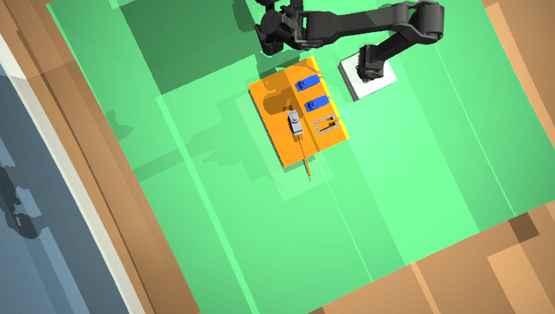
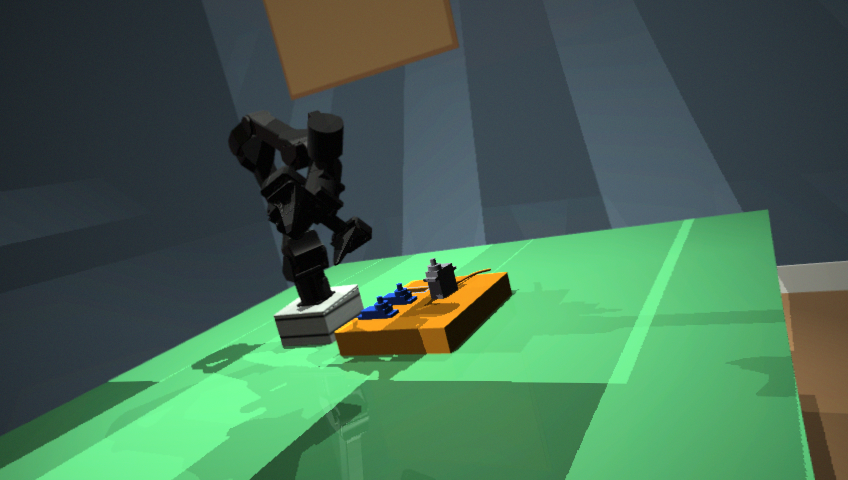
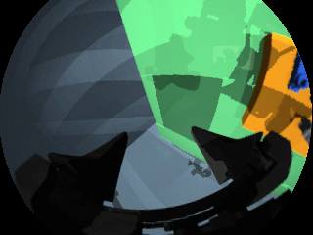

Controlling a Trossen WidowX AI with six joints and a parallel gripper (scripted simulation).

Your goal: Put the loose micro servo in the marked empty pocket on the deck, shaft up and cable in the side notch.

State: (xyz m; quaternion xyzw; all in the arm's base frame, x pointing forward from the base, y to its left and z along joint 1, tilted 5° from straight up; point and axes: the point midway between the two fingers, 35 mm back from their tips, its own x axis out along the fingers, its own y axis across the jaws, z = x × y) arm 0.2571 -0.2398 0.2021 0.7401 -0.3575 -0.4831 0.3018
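Right now my gripper tip is 30 cm to the right of the yellow deck, 22 cm above it and 3 cm short of it.
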